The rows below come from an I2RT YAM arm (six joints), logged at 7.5 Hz.
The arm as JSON. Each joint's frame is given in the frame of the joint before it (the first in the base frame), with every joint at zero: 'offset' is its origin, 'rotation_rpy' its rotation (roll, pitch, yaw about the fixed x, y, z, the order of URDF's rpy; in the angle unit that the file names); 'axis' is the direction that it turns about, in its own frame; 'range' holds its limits. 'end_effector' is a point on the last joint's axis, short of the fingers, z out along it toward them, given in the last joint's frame.
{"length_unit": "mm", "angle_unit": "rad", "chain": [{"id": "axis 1", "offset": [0.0, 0.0, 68.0], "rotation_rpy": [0.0, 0.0, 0.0], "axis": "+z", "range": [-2.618, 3.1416]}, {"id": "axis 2", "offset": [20.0, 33.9, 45.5], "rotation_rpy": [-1.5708, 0.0, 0.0], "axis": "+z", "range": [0.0, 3.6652]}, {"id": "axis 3", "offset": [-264.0, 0.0, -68.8], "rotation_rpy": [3.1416, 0.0, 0.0], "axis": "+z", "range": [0.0, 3.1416]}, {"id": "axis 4", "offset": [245.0, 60.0, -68.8], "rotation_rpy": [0.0, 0.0, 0.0], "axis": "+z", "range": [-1.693, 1.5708]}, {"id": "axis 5", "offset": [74.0, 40.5, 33.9], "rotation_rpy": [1.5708, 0.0, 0.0], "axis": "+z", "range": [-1.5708, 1.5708]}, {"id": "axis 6", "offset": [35.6, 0.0, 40.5], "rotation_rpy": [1.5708, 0.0, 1.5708], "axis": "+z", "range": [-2.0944, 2.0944]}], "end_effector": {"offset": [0.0, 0.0, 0.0], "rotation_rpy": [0.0, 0.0, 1.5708]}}
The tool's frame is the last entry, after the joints.
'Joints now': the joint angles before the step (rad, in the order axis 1, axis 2, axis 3, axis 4, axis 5, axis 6). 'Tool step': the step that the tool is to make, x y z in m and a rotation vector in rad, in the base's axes. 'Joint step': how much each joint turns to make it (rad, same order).
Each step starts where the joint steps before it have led.
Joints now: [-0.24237, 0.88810, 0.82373, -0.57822, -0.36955, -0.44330]
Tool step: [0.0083, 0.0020, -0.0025, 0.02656, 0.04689, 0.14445]
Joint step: [0.00013, 0.06583, 0.03832, -0.06137, -0.12087, -0.08828]
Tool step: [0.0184, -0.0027, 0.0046, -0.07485, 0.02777, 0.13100]
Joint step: [0.00320, 0.11201, 0.09297, -0.07170, -0.03564, -0.16733]
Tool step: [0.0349, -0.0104, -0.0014, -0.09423, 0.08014, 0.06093]
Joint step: [-0.00166, 0.18379, 0.13527, -0.07237, 0.04573, -0.13534]
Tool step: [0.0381, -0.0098, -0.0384, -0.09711, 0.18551, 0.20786]
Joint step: [0.00136, 0.25277, 0.10612, -0.13661, 0.02608, -0.27683]
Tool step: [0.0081, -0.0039, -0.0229, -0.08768, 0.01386, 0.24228]
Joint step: [-0.00459, 0.08644, 0.00786, -0.03997, 0.01556, -0.29042]
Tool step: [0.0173, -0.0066, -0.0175, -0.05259, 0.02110, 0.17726]
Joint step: [-0.00468, 0.11537, 0.06273, -0.04137, 0.02297, -0.20775]
